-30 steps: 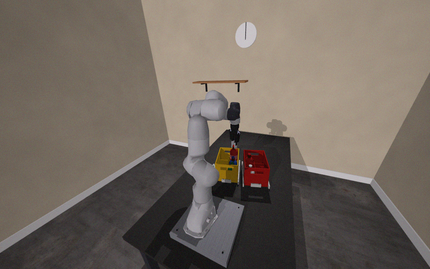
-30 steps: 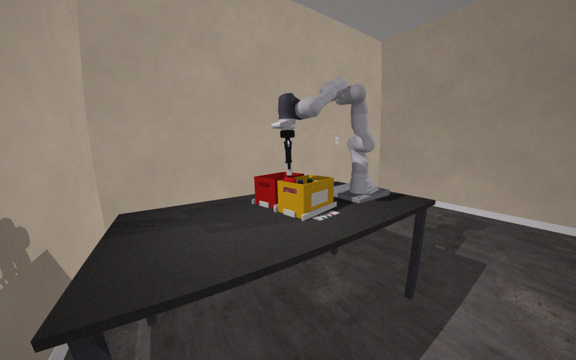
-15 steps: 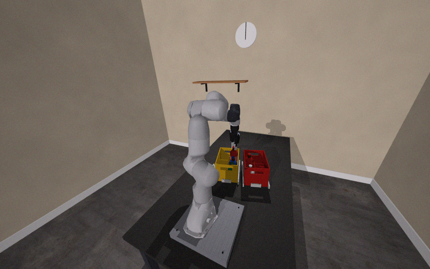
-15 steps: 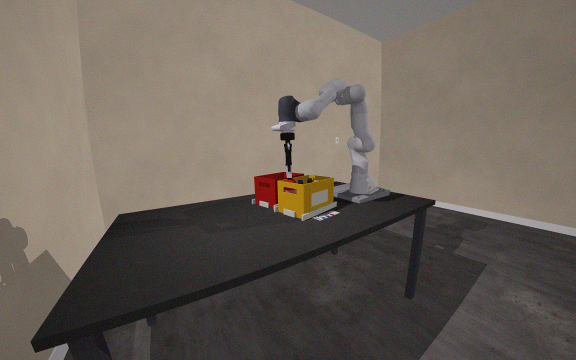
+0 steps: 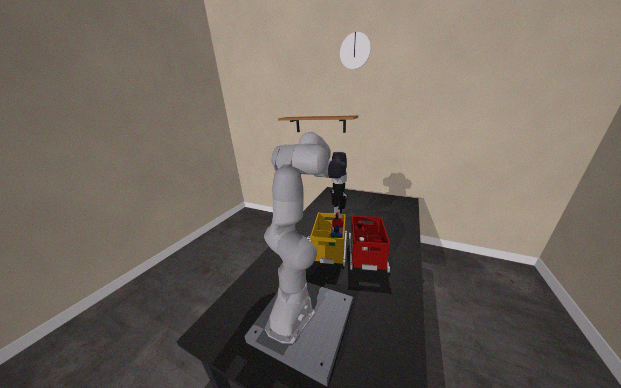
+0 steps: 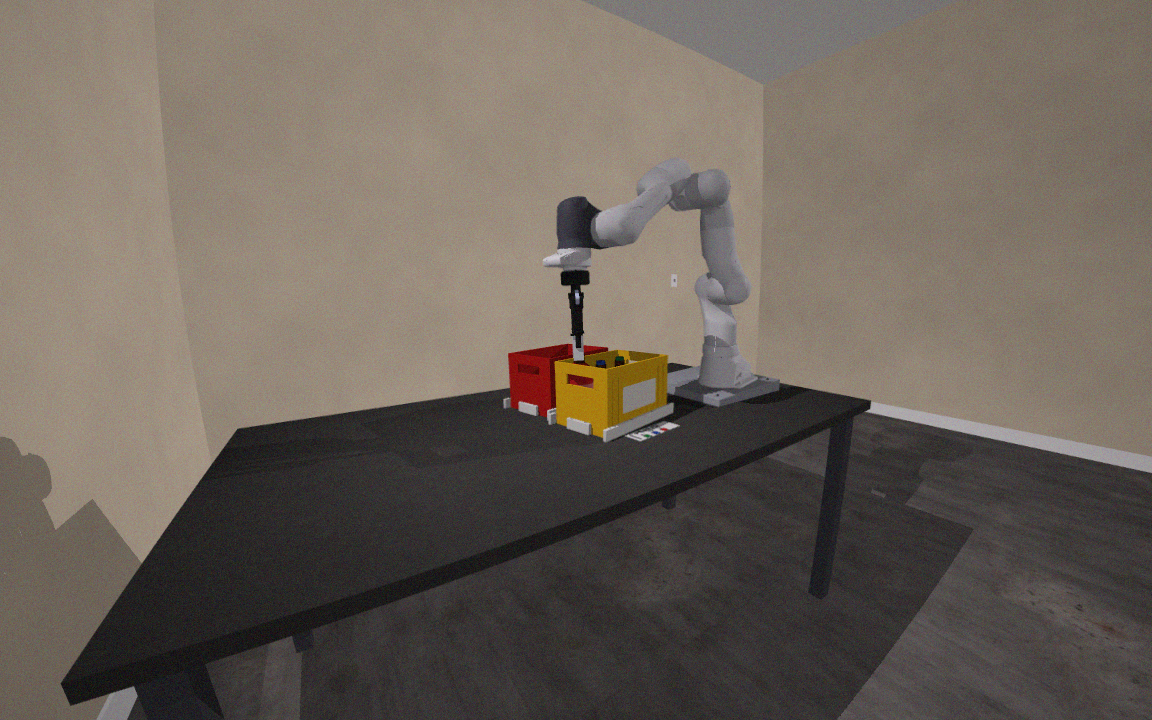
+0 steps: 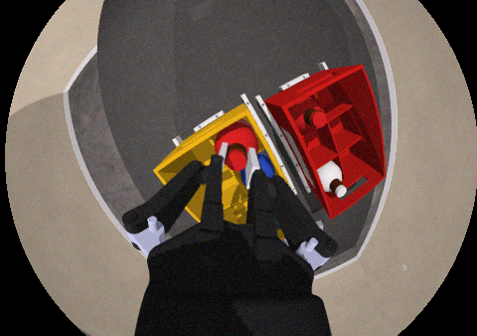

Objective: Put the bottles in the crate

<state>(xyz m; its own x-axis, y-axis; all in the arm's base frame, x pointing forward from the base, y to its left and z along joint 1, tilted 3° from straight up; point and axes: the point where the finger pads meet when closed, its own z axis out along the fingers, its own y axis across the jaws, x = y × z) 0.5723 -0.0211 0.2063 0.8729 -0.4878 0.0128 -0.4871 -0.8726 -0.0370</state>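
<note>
Right now the blue-labelled bottle is 9 cm behind my hand, 2 cm to the right of it and 13 cm below it. Also, from my hand: green-labelled bottle (17 cm behind, 4 cm to the right, 13 cm below); red crate (6 cm behind, 20 cm to the right, 13 cm below); yellow crate (10 cm behind, 3 cm to the left, 13 cm below).
</note>
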